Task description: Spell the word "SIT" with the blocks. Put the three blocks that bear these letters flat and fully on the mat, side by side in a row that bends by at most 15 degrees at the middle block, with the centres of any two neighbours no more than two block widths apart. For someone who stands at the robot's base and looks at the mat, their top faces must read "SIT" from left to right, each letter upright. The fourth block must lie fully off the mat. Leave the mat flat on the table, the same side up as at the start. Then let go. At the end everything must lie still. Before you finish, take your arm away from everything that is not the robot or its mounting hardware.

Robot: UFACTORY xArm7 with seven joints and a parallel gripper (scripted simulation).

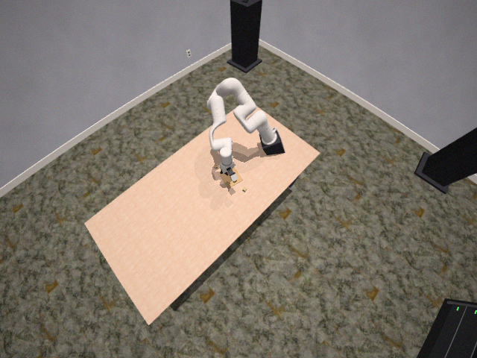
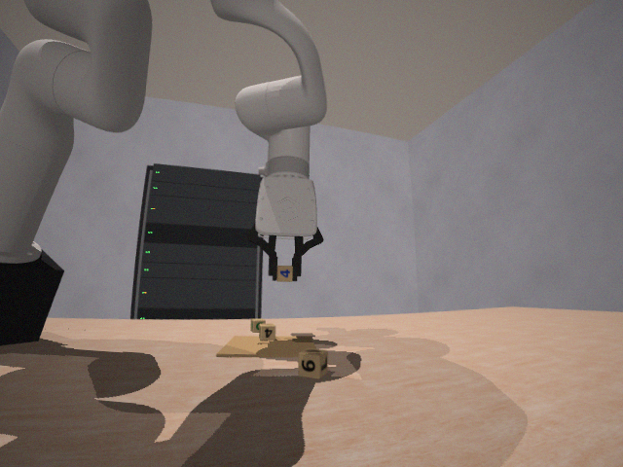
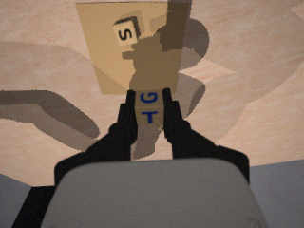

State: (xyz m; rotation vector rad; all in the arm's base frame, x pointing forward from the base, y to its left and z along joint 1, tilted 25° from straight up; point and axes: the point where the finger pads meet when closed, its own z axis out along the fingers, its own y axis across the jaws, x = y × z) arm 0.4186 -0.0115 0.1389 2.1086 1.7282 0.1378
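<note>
The tan mat lies 12 cm below my hand, 2 cm behind it and 1 cm to the left of it. The rest, counted from my hand: wooden block: 16 cm to the left, 11 cm below, 1 cm behind.
</note>
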